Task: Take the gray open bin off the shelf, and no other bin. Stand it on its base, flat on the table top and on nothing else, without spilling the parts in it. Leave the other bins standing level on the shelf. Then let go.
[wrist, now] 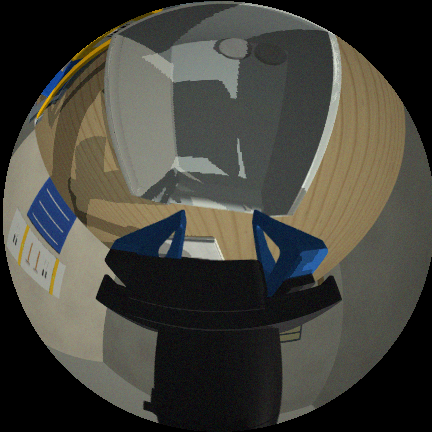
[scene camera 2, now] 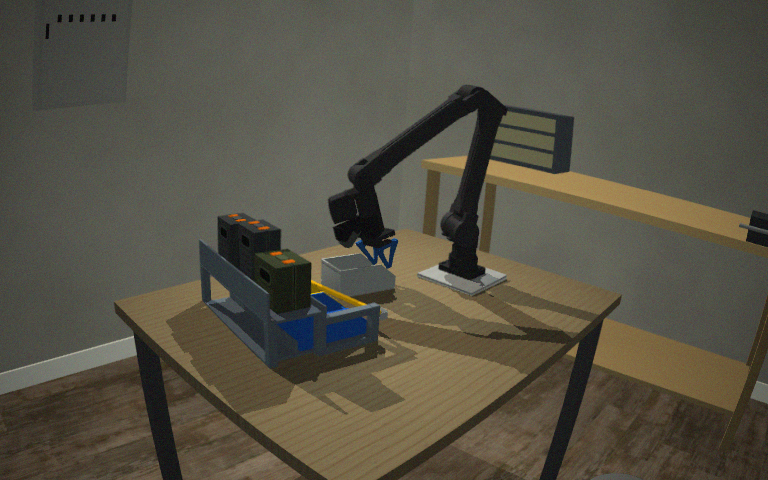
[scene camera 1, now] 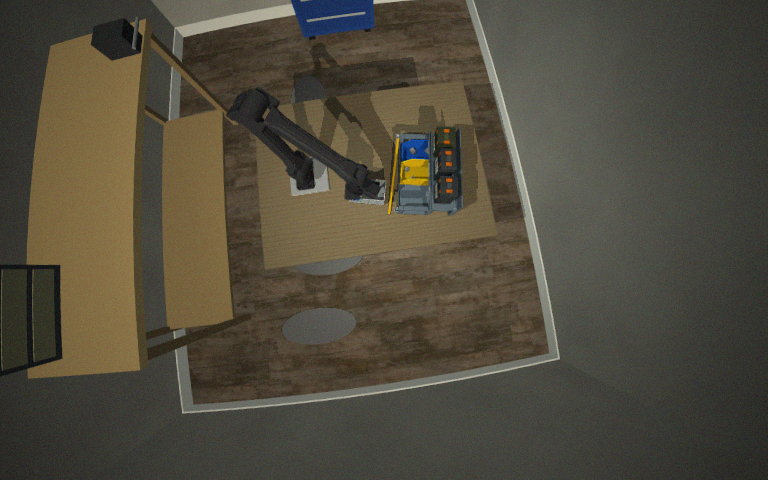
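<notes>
The gray open bin stands on its base on the table top, off the shelf and apart from it. A round gray part lies inside; the dark round shape beside it may be its shadow. The blue bin and yellow bin sit on the shelf and look level. My gripper is partly open and empty. Its blue fingertips are at the gray bin's end nearest the arm base, close to the rim; I cannot tell whether they touch. The arm hides them in the top view.
A green box and two dark boxes with orange marks stand on the shelf's upper level. A yellow bar runs along the shelf front, near the gray bin. The arm's white base plate is on the bin's other side.
</notes>
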